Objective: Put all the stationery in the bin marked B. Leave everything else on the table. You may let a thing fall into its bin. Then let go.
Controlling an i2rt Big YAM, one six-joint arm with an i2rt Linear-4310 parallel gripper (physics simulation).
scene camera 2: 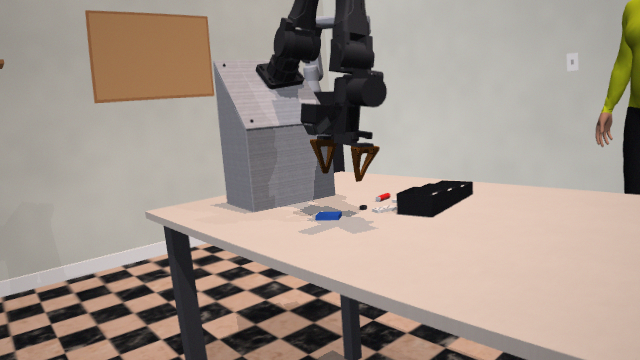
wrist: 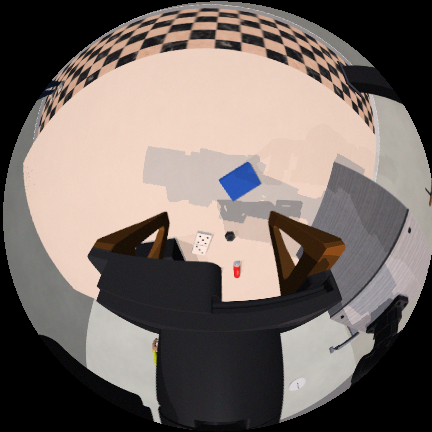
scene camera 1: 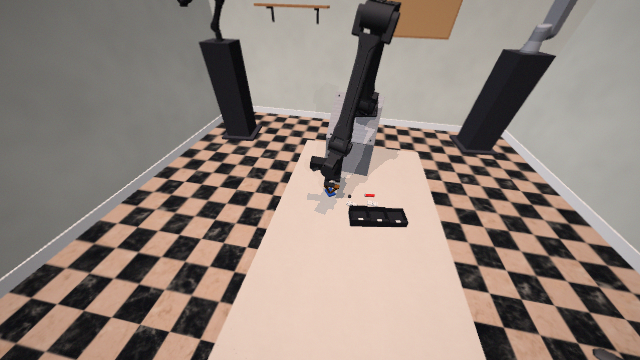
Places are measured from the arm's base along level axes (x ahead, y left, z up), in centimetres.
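Where they show: gripper, fingertip midpoint: (scene camera 2: 341,177) (wrist: 218,216) (scene camera 1: 331,185); arm's base at its link origin: (scene camera 2: 279,76) (scene camera 1: 365,108).
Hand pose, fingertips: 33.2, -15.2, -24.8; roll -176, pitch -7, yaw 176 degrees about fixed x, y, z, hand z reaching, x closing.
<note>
Things, the pixels of their top centre, and the offset from my fingertips, as dx, dy, dz. "spot": a spot on its surface instead.
- flat blue block at its top centre: (wrist: 240,182) (scene camera 2: 328,213) (scene camera 1: 330,191) -4.3, -0.1, -8.3
- black bin row at a spot on its surface: (scene camera 2: 417,204) spot: +12.5, +9.5, -6.8
- dark hex nut at its top centre: (wrist: 229,237) (scene camera 2: 363,205) (scene camera 1: 349,195) -2.4, +10.0, -8.5
- red battery at its top centre: (wrist: 237,271) (scene camera 2: 382,194) (scene camera 1: 369,194) -3.8, +20.1, -7.9
A flat blue block (scene camera 1: 330,194) (scene camera 2: 328,216) (wrist: 240,181) lies on the table near the grey base. My gripper (scene camera 1: 332,188) (scene camera 2: 342,176) (wrist: 218,216) is open and empty, pointing down above the table near the blue block. In the wrist view the block shows ahead of the fingertips. The black bin row (scene camera 1: 378,223) (scene camera 2: 417,204) has three compartments with small white labels, whose letters I cannot read. It stands apart from the block, and its inside is hidden in the second scene view.
A dark hex nut (scene camera 1: 349,196) (scene camera 2: 363,207) (wrist: 229,236), a red battery (scene camera 1: 369,195) (scene camera 2: 383,197) (wrist: 237,270) and white dominoes (scene camera 1: 372,203) (scene camera 2: 382,209) (wrist: 202,243) lie between block and bins. The grey base (scene camera 1: 358,159) (scene camera 2: 285,165) (wrist: 365,215) stands behind them.
</note>
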